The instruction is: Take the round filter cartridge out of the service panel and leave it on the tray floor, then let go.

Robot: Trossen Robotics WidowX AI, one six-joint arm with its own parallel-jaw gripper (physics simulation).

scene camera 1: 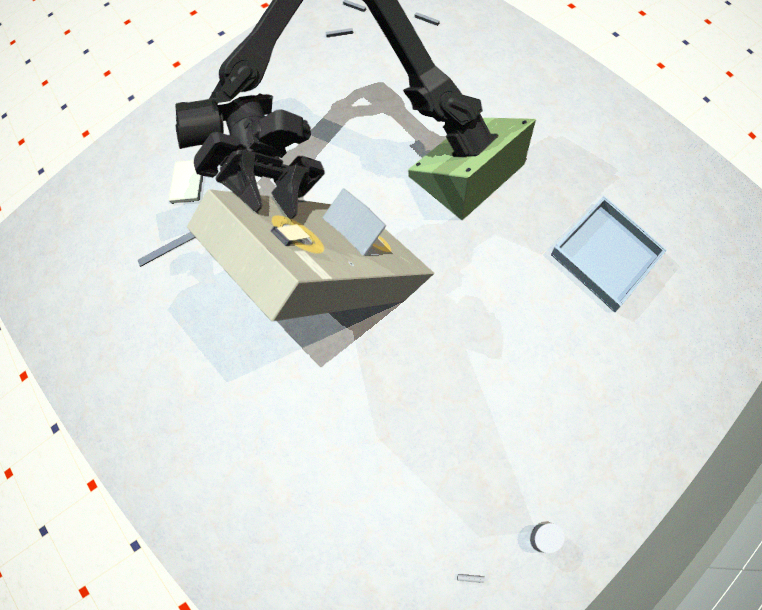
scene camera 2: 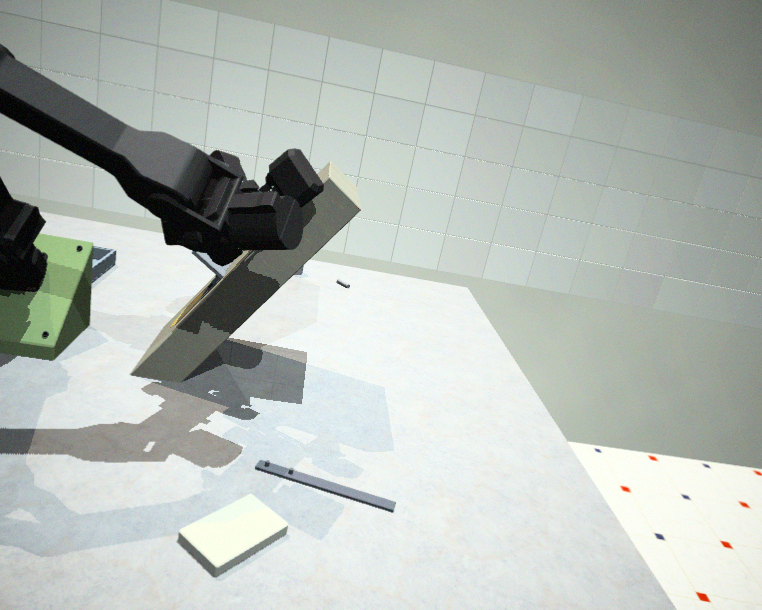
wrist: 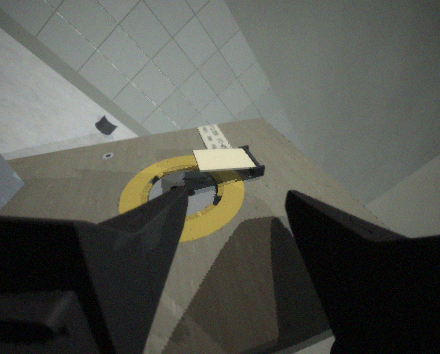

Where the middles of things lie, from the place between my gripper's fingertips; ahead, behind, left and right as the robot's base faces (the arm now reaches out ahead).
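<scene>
Cream latch tab (wrist: 215, 159): my hand is 4 cm to the right of it and 1 cm short of it. Counted from my hand, the round grey filter cartridge (wrist: 201, 188) is 1 cm ahead, 3 cm to the left and 4 cm below; the cream pad (scene camera 2: 221, 540) is far below, far to the right and a touch behind; the blue-grey tray (scene camera 1: 607, 251) is far to the left, far below and far behind. Going by their middles, of the things named here the blue-grey tray is the farthest from my hand.
</scene>
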